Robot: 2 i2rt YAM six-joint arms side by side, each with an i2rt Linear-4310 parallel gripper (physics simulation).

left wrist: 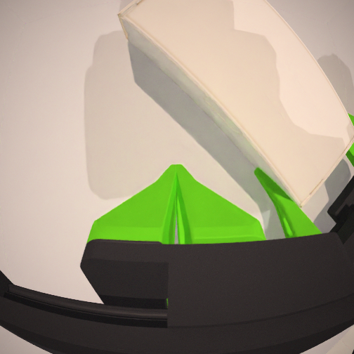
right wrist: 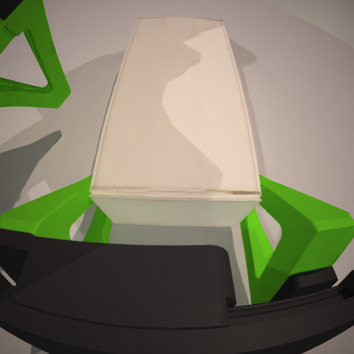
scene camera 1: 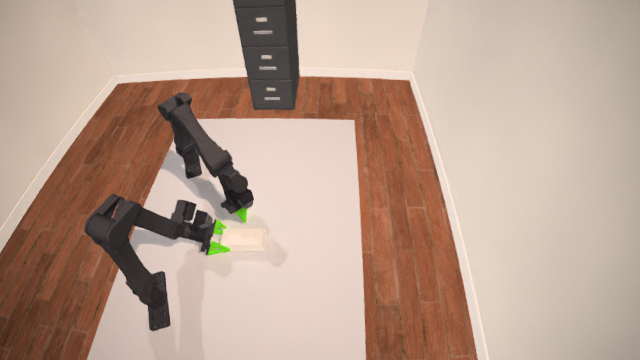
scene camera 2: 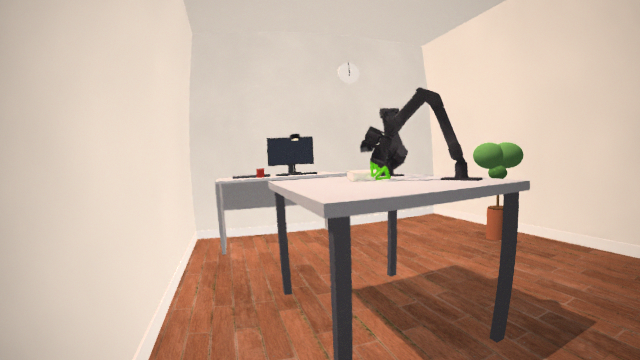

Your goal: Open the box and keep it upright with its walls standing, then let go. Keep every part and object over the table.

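Where they show: left gripper, between the fingertips: [scene camera 1: 244,221] [scene camera 2: 372,176]; right gripper, between the fingertips: [scene camera 1: 231,241] [scene camera 2: 372,177]; left arm's base, origin of its link: [scene camera 1: 192,161] [scene camera 2: 461,179]; right arm's base, origin of its link: [scene camera 1: 158,300].
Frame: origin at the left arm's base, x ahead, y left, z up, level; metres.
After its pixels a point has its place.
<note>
A cream oblong box [scene camera 1: 244,239] {x 0.150, y -0.498, z 0.052 m} [scene camera 2: 358,175] {x 0.204, y -0.468, z 0.031 m} [left wrist: 240,75] [right wrist: 175,110] lies on the white table, its lid flat and closed. My left gripper [scene camera 1: 243,220] {x 0.166, y -0.412, z 0.022 m} [left wrist: 175,173] is shut and empty, low beside the box's long side at the top of the picture in scene camera 1, with a gap to the box in the left wrist view. My right gripper [scene camera 1: 220,238] {x 0.099, y -0.470, z 0.012 m} [right wrist: 175,174] is open at the box's short end, its two green fingers on either side of that end. Whether they touch the walls I cannot tell. The inside of the box is hidden.
The white table [scene camera 1: 310,300] {x 0.293, y -0.764, z 0.000 m} [scene camera 2: 425,192] {x 0.496, y 0.091, z 0.000 m} carries both arms; the two wrists are close together near the box. A dark filing cabinet [scene camera 1: 272,65] stands on the floor beyond the table. A desk with a monitor [scene camera 2: 290,151] and a potted plant [scene camera 2: 494,222] stand in the background.
</note>
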